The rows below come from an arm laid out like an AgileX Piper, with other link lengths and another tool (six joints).
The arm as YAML. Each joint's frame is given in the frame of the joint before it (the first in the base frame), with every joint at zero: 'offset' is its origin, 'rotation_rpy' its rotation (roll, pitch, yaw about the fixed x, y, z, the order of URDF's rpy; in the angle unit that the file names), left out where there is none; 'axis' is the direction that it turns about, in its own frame. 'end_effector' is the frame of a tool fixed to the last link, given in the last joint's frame.
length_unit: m
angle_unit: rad
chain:
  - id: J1
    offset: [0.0, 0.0, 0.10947]
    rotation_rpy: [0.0, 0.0, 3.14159]
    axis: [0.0, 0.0, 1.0]
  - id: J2
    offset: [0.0, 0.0, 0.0]
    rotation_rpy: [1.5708, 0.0, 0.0]
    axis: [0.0, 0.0, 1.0]
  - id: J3
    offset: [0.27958, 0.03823, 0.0]
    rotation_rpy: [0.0, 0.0, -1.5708]
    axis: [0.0, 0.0, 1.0]
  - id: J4
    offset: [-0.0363, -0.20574, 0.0]
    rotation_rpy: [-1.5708, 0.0, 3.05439]
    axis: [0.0, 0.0, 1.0]
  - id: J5
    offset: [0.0, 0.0, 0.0]
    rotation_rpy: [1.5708, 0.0, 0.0]
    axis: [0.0, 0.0, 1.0]
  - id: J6
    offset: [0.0, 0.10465, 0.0]
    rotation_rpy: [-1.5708, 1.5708, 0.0]
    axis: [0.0, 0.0, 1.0]
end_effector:
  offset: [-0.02, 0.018, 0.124]
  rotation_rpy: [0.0, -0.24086, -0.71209]
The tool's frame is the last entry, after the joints.
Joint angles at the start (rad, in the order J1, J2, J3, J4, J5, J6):
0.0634, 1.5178, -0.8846, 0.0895, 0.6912, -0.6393
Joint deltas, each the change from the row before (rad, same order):
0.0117, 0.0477, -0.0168, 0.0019, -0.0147, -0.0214
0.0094, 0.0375, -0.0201, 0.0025, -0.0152, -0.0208
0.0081, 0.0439, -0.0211, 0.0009, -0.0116, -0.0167
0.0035, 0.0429, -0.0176, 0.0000, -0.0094, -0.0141
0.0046, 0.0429, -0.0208, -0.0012, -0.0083, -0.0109
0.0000, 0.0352, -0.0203, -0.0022, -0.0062, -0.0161
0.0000, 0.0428, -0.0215, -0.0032, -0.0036, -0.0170
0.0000, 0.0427, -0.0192, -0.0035, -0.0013, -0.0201
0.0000, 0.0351, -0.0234, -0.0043, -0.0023, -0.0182
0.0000, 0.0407, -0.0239, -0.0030, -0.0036, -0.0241
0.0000, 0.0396, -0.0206, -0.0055, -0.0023, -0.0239
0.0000, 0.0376, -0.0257, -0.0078, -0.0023, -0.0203
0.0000, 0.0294, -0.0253, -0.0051, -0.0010, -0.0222
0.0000, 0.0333, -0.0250, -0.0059, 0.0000, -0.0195
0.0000, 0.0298, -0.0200, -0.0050, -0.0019, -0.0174
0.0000, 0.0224, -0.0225, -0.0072, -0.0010, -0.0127
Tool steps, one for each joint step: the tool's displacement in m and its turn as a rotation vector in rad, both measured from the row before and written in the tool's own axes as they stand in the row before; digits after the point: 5 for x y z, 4 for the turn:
0.00498, -0.00301, 0.00891, -0.0078, -0.0172, -0.0282
0.00690, -0.00335, 0.00581, -0.0039, -0.0034, -0.0266
0.00606, -0.00238, 0.00775, -0.0060, -0.0118, -0.0216
0.00473, -0.00058, 0.00841, -0.0071, -0.0157, -0.0147
0.00538, -0.00098, 0.00813, -0.0066, -0.0137, -0.0139
0.00560, 0.00045, 0.00617, -0.0075, -0.0083, -0.0157
0.00468, 0.00104, 0.00852, -0.0096, -0.0171, -0.0167
0.00323, 0.00146, 0.00925, -0.0107, -0.0217, -0.0198
0.00553, 0.00097, 0.00627, -0.0089, -0.0091, -0.0196
0.00532, 0.00118, 0.00816, -0.0095, -0.0130, -0.0242
0.00383, 0.00177, 0.00873, -0.0112, -0.0165, -0.0256
0.00570, 0.00184, 0.00731, -0.0113, -0.0095, -0.0242
0.00600, 0.00139, 0.00491, -0.0092, -0.0031, -0.0247
0.00508, 0.00161, 0.00653, -0.0091, -0.0084, -0.0226
0.00402, 0.00147, 0.00642, -0.0078, -0.0081, -0.0199
0.00546, 0.00168, 0.00348, -0.0085, 0.0008, -0.0171

